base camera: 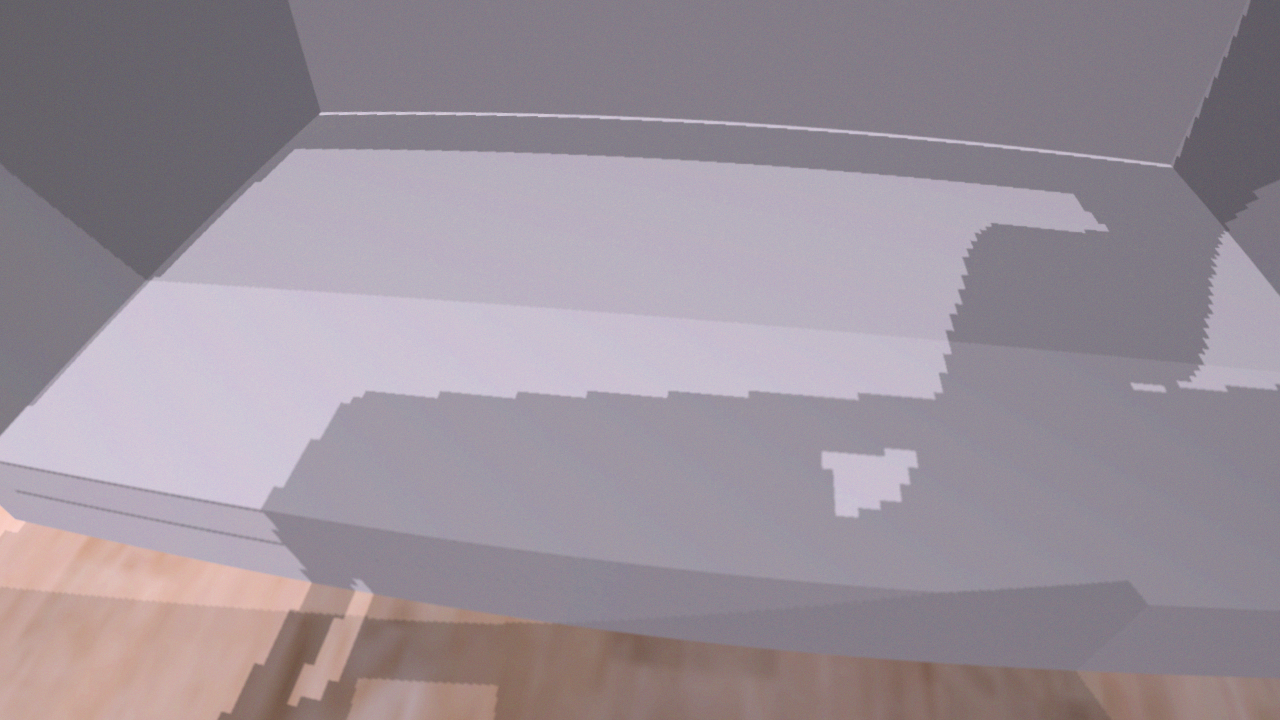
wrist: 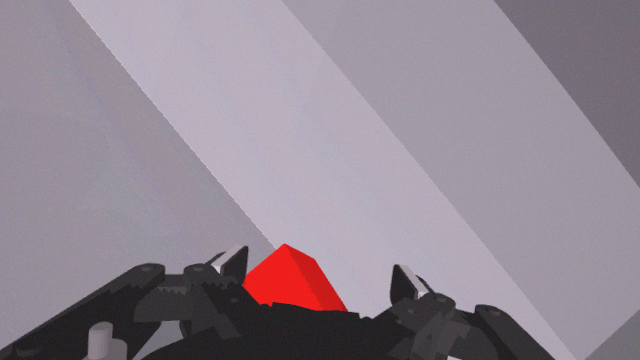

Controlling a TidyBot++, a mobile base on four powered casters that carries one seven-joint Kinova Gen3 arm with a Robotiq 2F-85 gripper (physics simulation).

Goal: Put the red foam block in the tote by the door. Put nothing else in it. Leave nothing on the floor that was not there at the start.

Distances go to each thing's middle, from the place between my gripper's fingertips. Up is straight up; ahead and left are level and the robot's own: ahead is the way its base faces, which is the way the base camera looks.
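Labels:
There is the red foam block (wrist: 289, 276), and I see that my gripper is 4 cm above it, 4 cm to the left of it and 4 cm short of it.

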